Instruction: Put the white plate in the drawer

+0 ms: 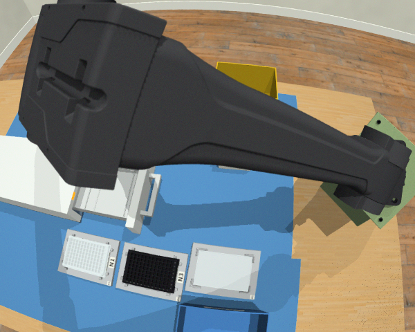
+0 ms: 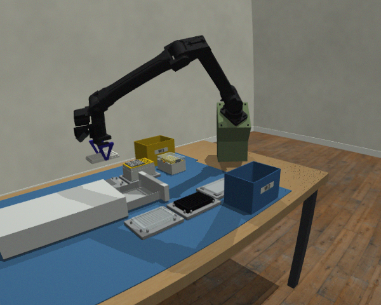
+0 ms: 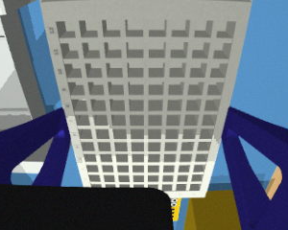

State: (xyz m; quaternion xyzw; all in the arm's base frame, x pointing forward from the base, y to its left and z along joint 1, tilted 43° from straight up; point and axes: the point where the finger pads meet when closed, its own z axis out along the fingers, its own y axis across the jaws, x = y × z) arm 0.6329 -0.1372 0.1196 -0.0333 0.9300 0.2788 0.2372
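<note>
Right now the white plate is right at my hand. The rest, counted from my hand: yellow tip box: 170 mm behind, 50 mm to the right, 90 mm below; grey nest N2: 140 mm below; drawer: 40 mm behind, 190 mm to the left, 120 mm below.
</note>
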